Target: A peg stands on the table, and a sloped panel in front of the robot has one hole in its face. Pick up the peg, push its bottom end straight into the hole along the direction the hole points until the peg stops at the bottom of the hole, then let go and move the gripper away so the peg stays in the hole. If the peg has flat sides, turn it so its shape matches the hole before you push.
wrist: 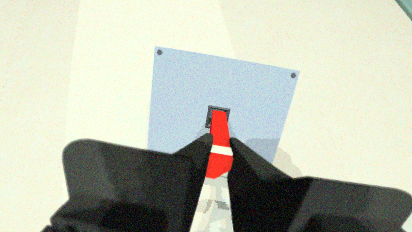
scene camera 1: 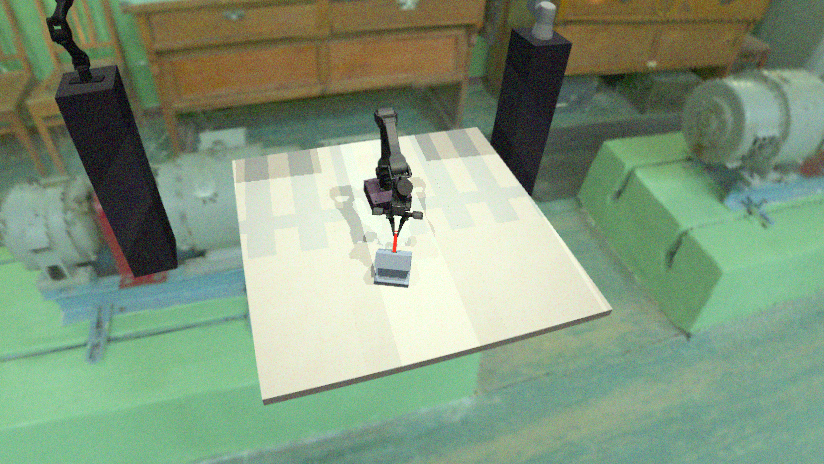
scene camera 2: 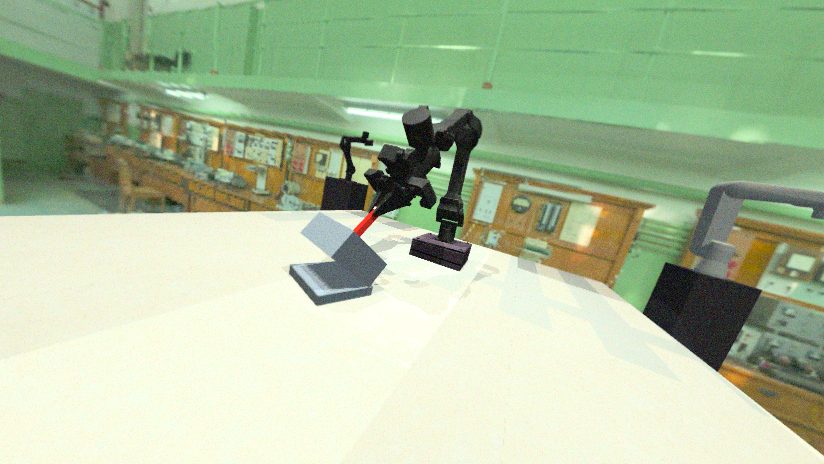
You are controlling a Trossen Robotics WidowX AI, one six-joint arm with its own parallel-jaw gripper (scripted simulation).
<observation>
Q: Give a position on a grey panel block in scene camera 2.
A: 342,244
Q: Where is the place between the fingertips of my gripper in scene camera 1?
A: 395,236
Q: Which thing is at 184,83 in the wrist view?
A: A grey panel block.
</observation>
